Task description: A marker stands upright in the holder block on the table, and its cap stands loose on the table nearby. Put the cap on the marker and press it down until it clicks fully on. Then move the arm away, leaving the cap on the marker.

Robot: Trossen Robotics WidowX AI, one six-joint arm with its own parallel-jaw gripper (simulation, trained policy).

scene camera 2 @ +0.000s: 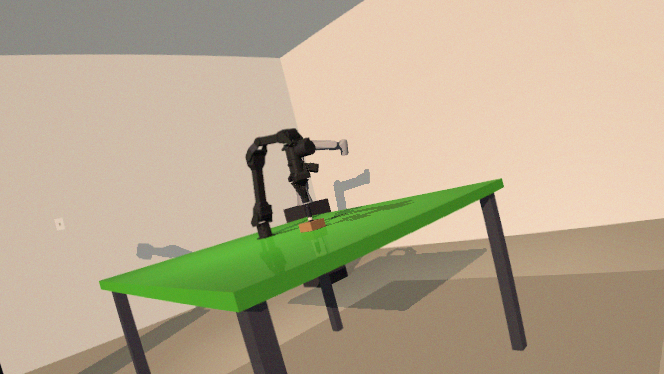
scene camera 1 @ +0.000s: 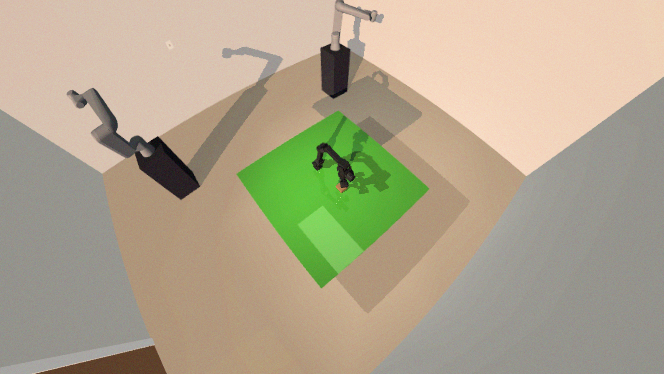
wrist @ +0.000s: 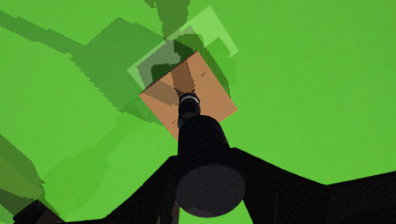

Observation:
I see my gripper (wrist: 203,158) and a black cap (wrist: 208,177).
Scene camera 1 misses the black cap, which is hidden by my gripper.

